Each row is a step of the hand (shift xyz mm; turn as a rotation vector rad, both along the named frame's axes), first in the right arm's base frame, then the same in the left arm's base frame.
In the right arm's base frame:
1: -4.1 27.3 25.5 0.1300 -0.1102 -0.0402
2: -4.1 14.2 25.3 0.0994 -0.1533 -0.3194
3: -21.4 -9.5 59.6 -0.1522 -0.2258 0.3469
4: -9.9 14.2 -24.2 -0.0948 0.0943 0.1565
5: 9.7 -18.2 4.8 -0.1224 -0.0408 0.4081
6: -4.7 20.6 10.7 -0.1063 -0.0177 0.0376
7: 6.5 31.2 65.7 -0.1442 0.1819 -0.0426
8: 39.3 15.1 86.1 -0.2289 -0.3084 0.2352
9: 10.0 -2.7 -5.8 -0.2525 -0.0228 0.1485
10: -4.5 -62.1 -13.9 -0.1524 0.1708 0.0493
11: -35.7 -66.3 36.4 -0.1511 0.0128 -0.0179
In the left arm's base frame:
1: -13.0 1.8 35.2 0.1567 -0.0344 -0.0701
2: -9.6 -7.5 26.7 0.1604 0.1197 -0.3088
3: -22.9 -50.2 32.5 -0.1159 -0.4192 0.0730
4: -11.3 25.3 -10.8 -0.1279 -0.0511 0.1529
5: 13.6 -15.1 -5.9 -0.1397 -0.3231 0.2435
6: -10.7 7.0 20.0 -0.1008 -0.0529 -0.0085
7: -7.0 -21.2 69.5 -0.1823 0.1404 0.0524
8: 27.2 -42.1 81.7 -0.1597 -0.4135 -0.0794
9: 10.8 3.4 -3.7 -0.2491 -0.1518 0.0353
10: 12.7 -36.0 -51.1 -0.1946 0.0689 0.1105
11: -20.2 -77.4 -24.3 -0.1474 0.0007 -0.0398

